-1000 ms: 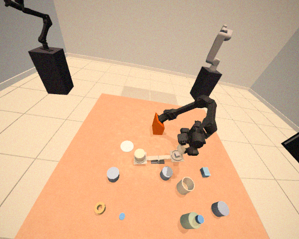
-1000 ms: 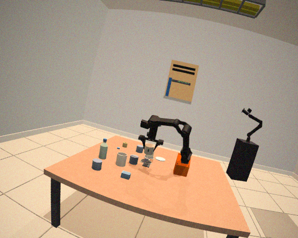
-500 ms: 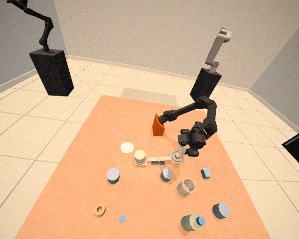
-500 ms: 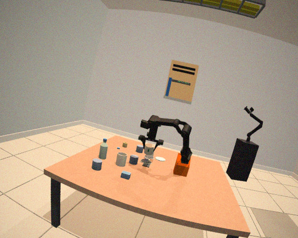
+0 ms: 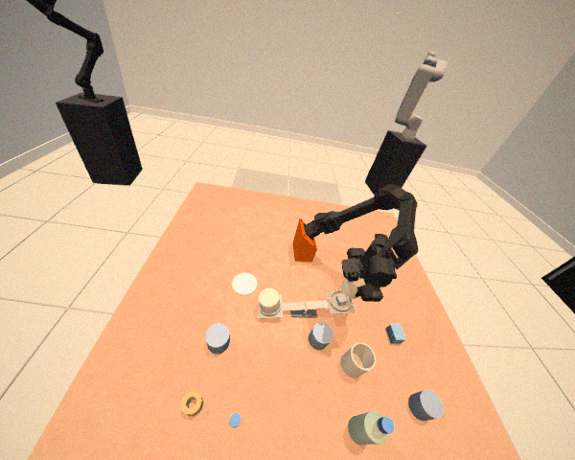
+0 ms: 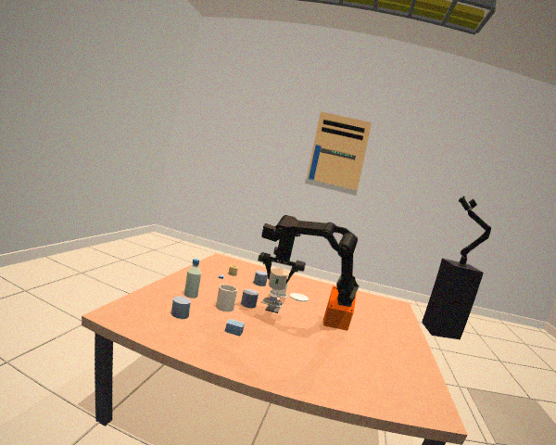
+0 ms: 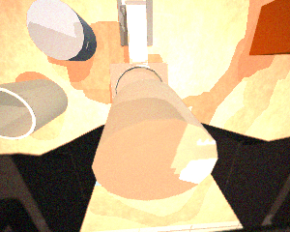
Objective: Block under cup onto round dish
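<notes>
My gripper tip is 8 cm above the pale block and 1 cm to the left of it. Round my gripper tip: green bottle: 36 cm ahead, 6 cm below, 4 cm to the right; white round dish: 36 cm to the right, 17 cm below, 12 cm behind; blue block: 20 cm to the left, 15 cm below, 11 cm ahead.
</notes>
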